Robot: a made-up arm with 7 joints. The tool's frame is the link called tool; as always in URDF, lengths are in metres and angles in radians. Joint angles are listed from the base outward.
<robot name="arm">
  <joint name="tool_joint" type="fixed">
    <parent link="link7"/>
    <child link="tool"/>
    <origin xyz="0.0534 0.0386 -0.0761" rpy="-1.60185 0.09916 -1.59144"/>
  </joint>
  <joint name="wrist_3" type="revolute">
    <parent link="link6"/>
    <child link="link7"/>
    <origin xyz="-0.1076 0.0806 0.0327" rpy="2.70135 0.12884 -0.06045"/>
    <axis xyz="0 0 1"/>
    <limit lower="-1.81" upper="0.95"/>
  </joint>
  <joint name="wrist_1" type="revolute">
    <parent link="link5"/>
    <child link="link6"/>
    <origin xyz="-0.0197 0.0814 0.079" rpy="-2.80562 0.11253 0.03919"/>
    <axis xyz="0 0 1"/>
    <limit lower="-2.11" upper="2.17"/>
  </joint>
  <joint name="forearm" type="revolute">
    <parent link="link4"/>
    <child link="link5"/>
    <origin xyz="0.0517 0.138 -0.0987" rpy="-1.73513 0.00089 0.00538"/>
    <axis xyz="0 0 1"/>
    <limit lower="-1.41" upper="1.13"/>
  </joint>
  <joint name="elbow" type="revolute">
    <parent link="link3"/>
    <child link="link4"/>
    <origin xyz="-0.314 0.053 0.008" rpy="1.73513 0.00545 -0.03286"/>
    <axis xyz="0 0 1"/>
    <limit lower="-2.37" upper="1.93"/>
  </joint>
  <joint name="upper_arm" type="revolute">
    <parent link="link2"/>
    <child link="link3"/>
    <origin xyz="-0.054 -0.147 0.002" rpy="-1.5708 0 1.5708"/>
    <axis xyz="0 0 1"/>
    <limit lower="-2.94" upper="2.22"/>
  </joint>
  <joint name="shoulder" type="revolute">
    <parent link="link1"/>
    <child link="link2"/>
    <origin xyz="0.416 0.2 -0.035" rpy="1.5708 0 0"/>
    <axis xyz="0 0 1"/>
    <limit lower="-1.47" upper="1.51"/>
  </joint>
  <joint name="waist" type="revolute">
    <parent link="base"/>
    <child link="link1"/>
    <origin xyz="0.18 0.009 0.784" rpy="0 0 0"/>
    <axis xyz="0 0 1"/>
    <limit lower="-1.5" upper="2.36"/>
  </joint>
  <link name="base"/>
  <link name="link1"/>
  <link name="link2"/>
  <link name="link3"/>
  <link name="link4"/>
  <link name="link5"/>
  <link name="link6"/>
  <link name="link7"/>
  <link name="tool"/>
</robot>
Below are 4 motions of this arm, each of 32 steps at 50 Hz.
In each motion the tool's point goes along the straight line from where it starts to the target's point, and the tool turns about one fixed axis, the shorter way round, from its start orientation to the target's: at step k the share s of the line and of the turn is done. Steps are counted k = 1, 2, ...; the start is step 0. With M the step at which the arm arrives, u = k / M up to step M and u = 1 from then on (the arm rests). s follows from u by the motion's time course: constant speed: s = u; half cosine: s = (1 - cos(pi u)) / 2; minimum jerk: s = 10 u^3 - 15 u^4 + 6 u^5.
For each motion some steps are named. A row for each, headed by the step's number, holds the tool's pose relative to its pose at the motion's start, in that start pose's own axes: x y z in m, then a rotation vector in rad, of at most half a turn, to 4 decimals.
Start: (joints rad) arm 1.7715 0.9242 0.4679 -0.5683 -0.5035 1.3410 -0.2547
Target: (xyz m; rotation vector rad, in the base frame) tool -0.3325 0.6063 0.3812 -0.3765 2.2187 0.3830
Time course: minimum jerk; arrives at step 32
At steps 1, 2, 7, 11, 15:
1: 0.0000 0.0000 0.0000 -0.0001 0.0002 0.0000
2: -0.0002 0.0000 -0.0001 -0.0008 0.0014 0.0000
7: -0.0063 -0.0010 -0.0022 -0.0259 0.0470 0.0008
11: -0.0195 -0.0030 -0.0069 -0.0798 0.1446 0.0024
15: -0.0381 -0.0058 -0.0134 -0.1561 0.2831 0.0046

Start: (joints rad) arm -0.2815 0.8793 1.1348 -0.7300 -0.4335 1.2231 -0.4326
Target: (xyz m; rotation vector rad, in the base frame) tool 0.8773 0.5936 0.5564 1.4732 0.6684 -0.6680
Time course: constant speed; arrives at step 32
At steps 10, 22, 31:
10: -0.1292 -0.1803 -0.0695 -0.2849 0.2210 0.2361
22: -0.2842 -0.3966 -0.1530 -0.6269 0.4863 0.5195
31: -0.4004 -0.5589 -0.2155 -0.8833 0.6852 0.7320

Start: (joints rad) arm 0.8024 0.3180 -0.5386 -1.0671 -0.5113 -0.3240 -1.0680
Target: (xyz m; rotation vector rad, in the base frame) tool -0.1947 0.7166 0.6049 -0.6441 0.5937 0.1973
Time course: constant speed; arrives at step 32
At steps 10, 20, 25, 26, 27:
10: -0.0304 -0.0253 -0.1195 -0.2344 -0.3879 0.0664
20: -0.0607 -0.0507 -0.2390 -0.4689 -0.7757 0.1329
25: -0.0759 -0.0633 -0.2987 -0.5861 -0.9696 0.1661
26: -0.0790 -0.0659 -0.3107 -0.6095 -1.0084 0.1727
27: -0.0820 -0.0684 -0.3226 -0.6330 -1.0472 0.1794

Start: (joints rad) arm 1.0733 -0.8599 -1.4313 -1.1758 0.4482 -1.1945 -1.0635
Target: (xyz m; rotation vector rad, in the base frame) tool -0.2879 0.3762 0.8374 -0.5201 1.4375 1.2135
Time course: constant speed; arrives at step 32
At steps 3, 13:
3: -0.0039 -0.0009 -0.0354 -0.0513 -0.0086 0.0492
13: -0.0169 -0.0040 -0.1536 -0.2222 -0.0371 0.2133

